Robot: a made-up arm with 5 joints.
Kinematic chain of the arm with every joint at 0, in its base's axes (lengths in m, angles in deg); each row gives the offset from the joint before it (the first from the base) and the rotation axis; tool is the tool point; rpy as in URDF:
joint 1: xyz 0 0 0.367 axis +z
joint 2: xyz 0 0 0 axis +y
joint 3: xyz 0.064 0 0.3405 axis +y
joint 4: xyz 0.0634 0 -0.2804 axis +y
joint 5: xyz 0.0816 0 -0.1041 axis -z
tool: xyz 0 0 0 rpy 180 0 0
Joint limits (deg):
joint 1: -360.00..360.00
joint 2: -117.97..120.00
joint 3: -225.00..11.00
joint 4: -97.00..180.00
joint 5: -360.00..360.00
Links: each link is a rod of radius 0.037 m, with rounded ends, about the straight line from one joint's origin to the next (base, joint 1, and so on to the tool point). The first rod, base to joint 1, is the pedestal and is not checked.
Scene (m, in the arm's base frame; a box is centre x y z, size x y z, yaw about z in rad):
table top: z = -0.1
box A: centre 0.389 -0.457 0 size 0.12 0.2 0.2 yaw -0.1
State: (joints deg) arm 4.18 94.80 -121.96 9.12 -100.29
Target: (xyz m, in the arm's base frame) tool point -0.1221 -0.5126 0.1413
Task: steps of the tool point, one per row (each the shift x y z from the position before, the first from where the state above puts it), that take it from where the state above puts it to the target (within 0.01 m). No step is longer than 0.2 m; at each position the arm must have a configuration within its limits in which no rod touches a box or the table.
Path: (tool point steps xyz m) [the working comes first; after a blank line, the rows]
Joints at the target: -103.40 55.85 -72.63 24.15 -100.29
Straight joint move there: touches box A.

1: 0.0055 -0.1488 0.0643
2: -0.0419 -0.1440 0.0656
3: -0.0846 -0.1223 0.0642
4: -0.1165 -0.0877 0.0606
5: -0.1244 -0.0633 -0.0255
6: -0.1325 -0.0301 -0.0242
7: -0.1316 0.0033 -0.0228
8: -0.1226 0.0345 -0.0214

